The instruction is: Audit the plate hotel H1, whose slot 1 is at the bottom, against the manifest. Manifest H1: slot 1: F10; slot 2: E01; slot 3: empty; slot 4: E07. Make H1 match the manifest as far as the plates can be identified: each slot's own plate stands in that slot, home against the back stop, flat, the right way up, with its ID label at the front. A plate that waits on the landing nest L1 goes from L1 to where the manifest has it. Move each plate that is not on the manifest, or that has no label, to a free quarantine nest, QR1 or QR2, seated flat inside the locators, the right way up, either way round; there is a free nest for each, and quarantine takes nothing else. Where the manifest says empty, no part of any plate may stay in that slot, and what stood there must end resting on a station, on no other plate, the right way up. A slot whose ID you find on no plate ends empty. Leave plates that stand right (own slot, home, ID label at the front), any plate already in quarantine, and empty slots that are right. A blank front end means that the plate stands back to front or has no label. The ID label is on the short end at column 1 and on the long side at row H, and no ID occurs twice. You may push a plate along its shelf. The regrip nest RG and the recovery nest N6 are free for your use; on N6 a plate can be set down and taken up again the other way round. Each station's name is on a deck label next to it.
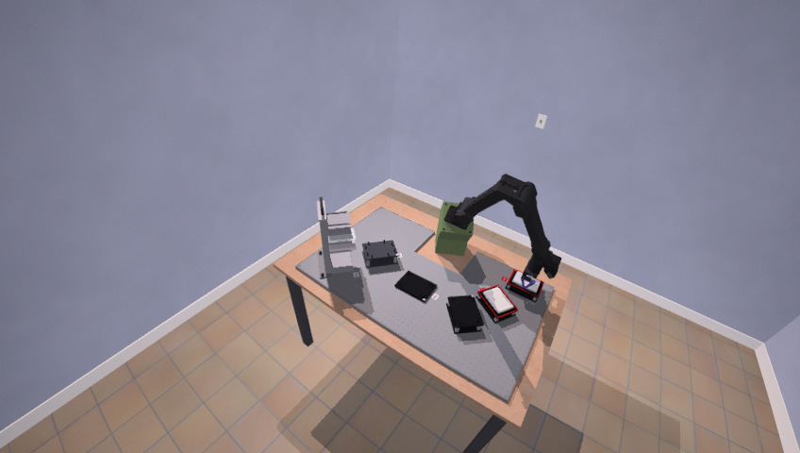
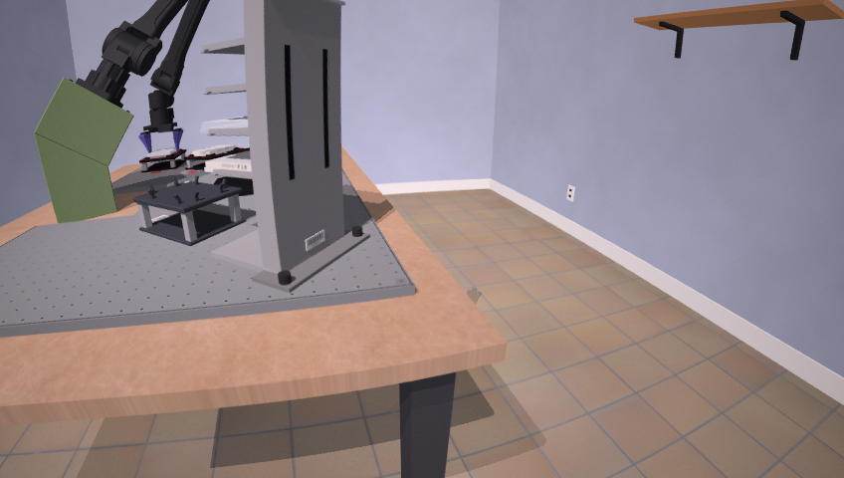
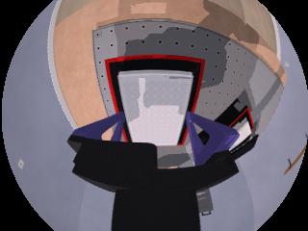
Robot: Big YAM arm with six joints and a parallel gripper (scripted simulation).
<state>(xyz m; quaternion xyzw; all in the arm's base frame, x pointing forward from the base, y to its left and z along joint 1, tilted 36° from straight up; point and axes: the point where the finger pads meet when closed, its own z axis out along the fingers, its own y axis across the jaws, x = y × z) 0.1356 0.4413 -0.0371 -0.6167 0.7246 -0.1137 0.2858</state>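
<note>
My hand is 20 mm above the red-rimmed nest. Round my hand: grey plate hotel H1: 380 mm ahead, 920 mm to the right, 110 mm above; then H1 deck label: 360 mm ahead, 760 mm to the right, 50 mm below; then N6 deck label: 280 mm ahead, 370 mm to the right, 50 mm below.
</note>
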